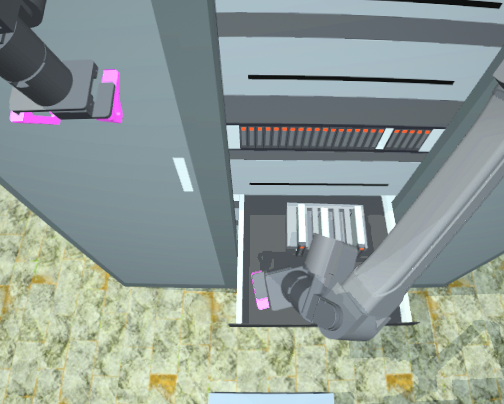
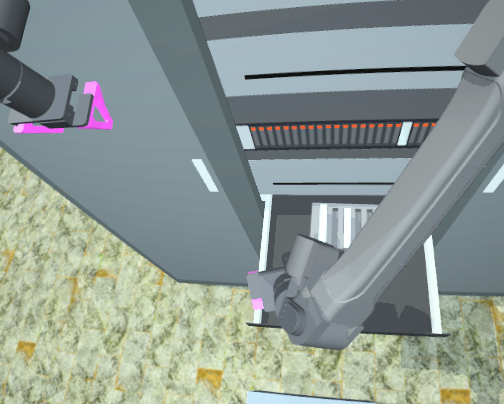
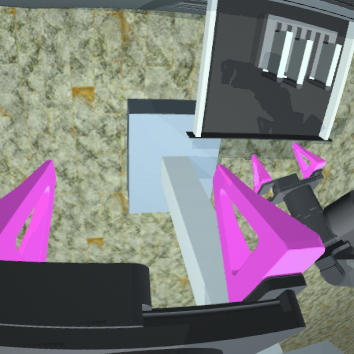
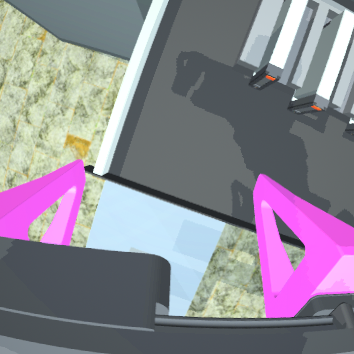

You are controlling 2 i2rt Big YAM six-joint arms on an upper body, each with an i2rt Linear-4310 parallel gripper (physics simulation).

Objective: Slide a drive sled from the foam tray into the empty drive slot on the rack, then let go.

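Places are measured from the left arm's base along level axes (x ahead, y left, z up), in centimetres.
Where they show: left gripper, fingertip midpoint: [image 1: 89,119] [image 2: 86,127] [image 3: 136,169]; right gripper, fingertip midpoint: [image 1: 282,274] [image 3: 273,149] [image 4: 170,175].
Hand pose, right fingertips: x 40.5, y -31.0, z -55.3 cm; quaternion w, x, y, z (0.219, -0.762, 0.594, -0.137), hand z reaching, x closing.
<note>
After its pixels a point has its place.
The light grey foam tray [image 1: 292,227] @[z -74.6, x 59.1, y -35.8 cm] [image 3: 266,42] @[z -74.6, x 60.0, y -35.4 cm] [image 4: 257,42] @[z -74.6, x 56.6, y -35.6 cm] lies in the pulled-out drawer. Three white-edged sleds stand in it: a left one [image 1: 301,225] @[z -69.1, x 57.3, y -37.5 cm] [image 2: 323,222] @[z -69.2, x 58.3, y -37.8 cm] [image 3: 287,55] [image 4: 290,35] @[z -69.1, x 56.5, y -37.9 cm], a middle one [image 1: 324,220] @[z -69.1, x 58.7, y -43.5 cm] [image 2: 347,227] @[z -69.2, x 57.1, y -43.6 cm] [image 3: 302,62] @[z -69.2, x 56.9, y -43.0 cm] [image 4: 340,50] @[z -69.1, x 57.5, y -43.8 cm] and a right one [image 1: 359,225] @[z -69.2, x 57.4, y -52.5 cm] [image 3: 333,65] @[z -69.1, x 57.5, y -52.6 cm]. The rack's drive row [image 1: 310,138] @[z -49.7, x 70.1, y -37.9 cm] [image 2: 325,136] @[z -49.8, x 70.1, y -38.3 cm] shows orange-topped drives; I cannot tell which slot is empty. My right gripper [image 1: 259,290] [image 2: 255,290] [image 3: 273,149] @[z -55.3, x 40.5, y -31.0 cm] [image 4: 170,175] @[z -55.3, x 40.5, y -31.0 cm] is open and empty near the drawer's front left. My left gripper [image 1: 67,112] [image 2: 64,125] [image 3: 136,169] @[z -24.4, x 54.1, y -1.3 cm] is open, empty, far left.
The drawer [image 1: 240,270] @[z -76.9, x 47.7, y -21.8 cm] [image 2: 434,285] @[z -76.9, x 45.4, y -65.0 cm] [image 3: 206,75] @[z -76.9, x 50.2, y -22.0 cm] [image 4: 132,85] @[z -77.9, x 46.6, y -22.3 cm] has white side walls and a dark front edge. The right arm [image 1: 425,200] @[z -21.6, x 39.7, y -45.5 cm] [image 2: 400,215] @[z -20.8, x 37.5, y -46.2 cm] crosses above it and hides part of the tray. A large grey cabinet panel [image 1: 125,200] @[z -76.7, x 68.1, y 12.4 cm] [image 2: 140,210] @[z -84.0, x 68.1, y 22.5 cm] stands left of the rack.
</note>
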